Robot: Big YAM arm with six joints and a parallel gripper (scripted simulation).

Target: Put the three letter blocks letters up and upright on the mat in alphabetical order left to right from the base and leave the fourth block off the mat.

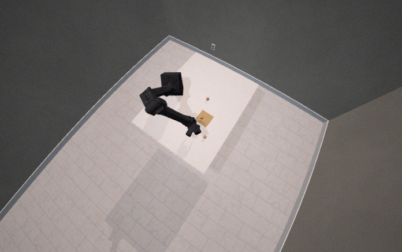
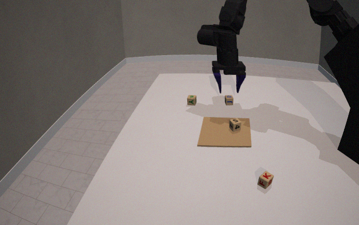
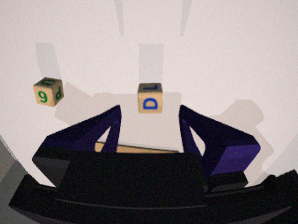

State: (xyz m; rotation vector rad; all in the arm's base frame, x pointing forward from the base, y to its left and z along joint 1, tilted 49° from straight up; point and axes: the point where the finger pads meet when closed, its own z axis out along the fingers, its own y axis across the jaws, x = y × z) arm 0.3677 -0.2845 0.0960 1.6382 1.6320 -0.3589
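Right now the mat is 60 mm ahead of my hand, 160 mm to the left of it and 50 mm below it. Also, from my hand: letter block (30 mm ahead, 160 mm to the left, 30 mm below).
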